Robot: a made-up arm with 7 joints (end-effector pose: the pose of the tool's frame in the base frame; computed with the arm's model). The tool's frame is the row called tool. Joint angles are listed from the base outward.
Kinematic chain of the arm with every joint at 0, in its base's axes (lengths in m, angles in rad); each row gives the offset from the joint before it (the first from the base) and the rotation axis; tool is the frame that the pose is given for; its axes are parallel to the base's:
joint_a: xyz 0 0 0 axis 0 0.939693 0.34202
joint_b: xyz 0 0 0 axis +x
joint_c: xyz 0 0 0 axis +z
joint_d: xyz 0.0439 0 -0.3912 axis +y
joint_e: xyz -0.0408 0 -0.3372 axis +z
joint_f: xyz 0 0 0 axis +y
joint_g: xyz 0 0 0 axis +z
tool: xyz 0 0 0
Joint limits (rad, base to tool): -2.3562..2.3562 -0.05..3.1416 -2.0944..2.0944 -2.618..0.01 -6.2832..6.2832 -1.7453..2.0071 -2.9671..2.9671
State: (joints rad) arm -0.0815 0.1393 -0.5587 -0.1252 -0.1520 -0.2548 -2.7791
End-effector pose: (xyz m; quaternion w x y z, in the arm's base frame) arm 0.0963 0.0757 -0.7220 0.1966 -0.1909 0.0157 0.9616
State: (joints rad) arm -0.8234 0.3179 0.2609 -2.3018 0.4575 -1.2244 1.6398
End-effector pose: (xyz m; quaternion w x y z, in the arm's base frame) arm 0.3575 0.0405 0.1138 0.4037 0.7053 0.4374 0.3850
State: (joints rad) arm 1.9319 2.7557 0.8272 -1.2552 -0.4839 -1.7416 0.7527
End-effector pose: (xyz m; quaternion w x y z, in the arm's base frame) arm 0.4493 0.3015 -0.3417 0.3668 -0.6143 0.0641 -0.6957
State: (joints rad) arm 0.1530 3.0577 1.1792 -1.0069 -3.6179 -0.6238 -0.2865
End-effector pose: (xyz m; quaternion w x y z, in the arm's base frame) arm 0.2178 -0.2233 0.6034 0.0845 -0.2565 -0.9435 -0.1921
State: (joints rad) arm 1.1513 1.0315 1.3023 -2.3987 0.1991 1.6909 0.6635
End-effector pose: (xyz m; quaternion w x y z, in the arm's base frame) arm 0.0796 0.3313 0.0650 0.6538 0.6189 -0.2741 0.3382
